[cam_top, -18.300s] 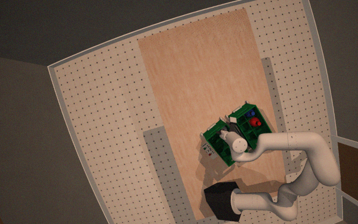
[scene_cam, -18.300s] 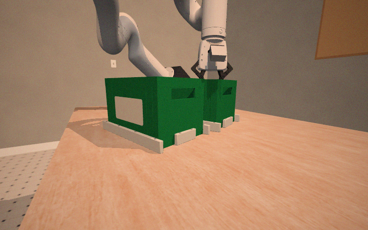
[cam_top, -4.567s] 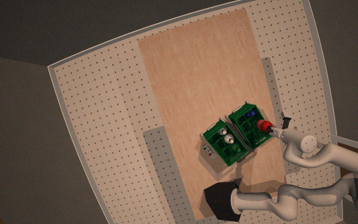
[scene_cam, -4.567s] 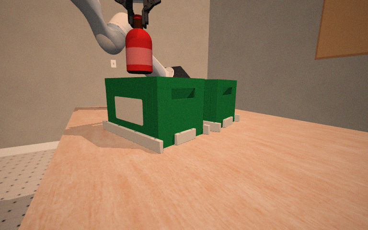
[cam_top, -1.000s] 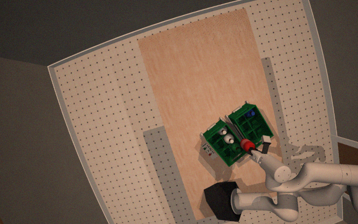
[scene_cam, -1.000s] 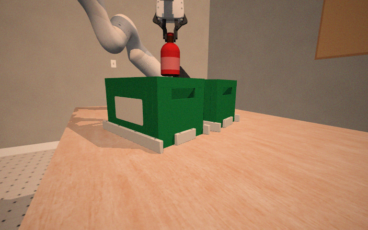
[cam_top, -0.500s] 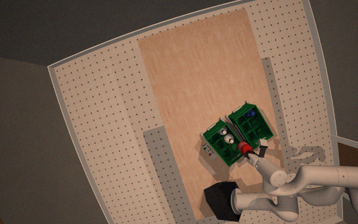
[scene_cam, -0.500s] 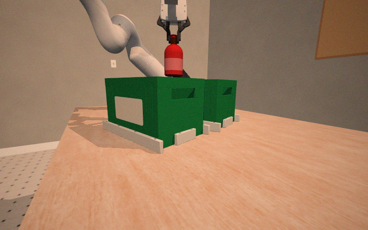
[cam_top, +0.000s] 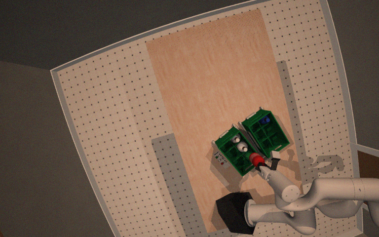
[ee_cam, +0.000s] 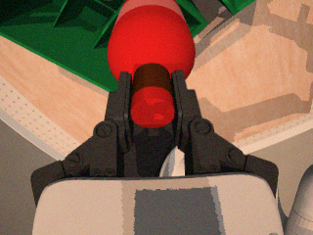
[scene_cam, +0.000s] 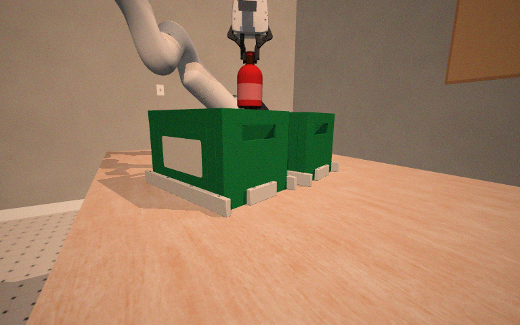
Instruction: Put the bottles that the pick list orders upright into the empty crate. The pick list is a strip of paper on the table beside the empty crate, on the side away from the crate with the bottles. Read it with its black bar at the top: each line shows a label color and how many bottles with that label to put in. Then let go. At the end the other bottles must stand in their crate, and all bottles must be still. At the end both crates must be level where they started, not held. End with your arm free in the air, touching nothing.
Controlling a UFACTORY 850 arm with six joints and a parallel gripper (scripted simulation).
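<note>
Right now the red bottle is 7 cm below my hand. Round my hand: green bottle 2 cm behind, 25 cm below; then pick list 20 cm to the left, 34 cm below; then blue bottle 19 cm ahead, 19 cm to the right, 25 cm below.
</note>
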